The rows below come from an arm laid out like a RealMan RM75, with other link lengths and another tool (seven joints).
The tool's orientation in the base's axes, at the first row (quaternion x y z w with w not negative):
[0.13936, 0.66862, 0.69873, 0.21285]
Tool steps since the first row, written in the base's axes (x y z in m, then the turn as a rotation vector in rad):
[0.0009, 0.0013, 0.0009, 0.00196, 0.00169, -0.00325]
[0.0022, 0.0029, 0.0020, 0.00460, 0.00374, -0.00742]
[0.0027, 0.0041, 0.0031, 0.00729, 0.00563, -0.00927]
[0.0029, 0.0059, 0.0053, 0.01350, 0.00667, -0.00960]
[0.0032, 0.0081, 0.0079, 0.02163, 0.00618, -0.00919]
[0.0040, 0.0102, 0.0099, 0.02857, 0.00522, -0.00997]
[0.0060, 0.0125, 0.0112, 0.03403, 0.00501, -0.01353]
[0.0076, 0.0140, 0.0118, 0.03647, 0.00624, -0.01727]
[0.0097, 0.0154, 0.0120, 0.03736, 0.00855, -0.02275]
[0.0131, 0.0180, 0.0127, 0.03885, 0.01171, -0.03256]
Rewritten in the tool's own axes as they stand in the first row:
[-0.0002, 0.0008, 0.0016, -0.00060, -0.00347, 0.00220]
[-0.0007, 0.0017, 0.0037, -0.00153, -0.00794, 0.00498]
[-0.0006, 0.0027, 0.0051, -0.00279, -0.01011, 0.00780]
[-0.0001, 0.0049, 0.0069, -0.00766, -0.01114, 0.01166]
[0.0004, 0.0074, 0.0092, -0.01501, -0.01163, 0.01516]
[0.0006, 0.0092, 0.0115, -0.02145, -0.01316, 0.01760]
[-0.0002, 0.0103, 0.0146, -0.02598, -0.01730, 0.01979]
[-0.0009, 0.0107, 0.0167, -0.02718, -0.02131, 0.02179]
[-0.0021, 0.0106, 0.0189, -0.02634, -0.02689, 0.02387]
[-0.0038, 0.0109, 0.0229, -0.02523, -0.03685, 0.02669]

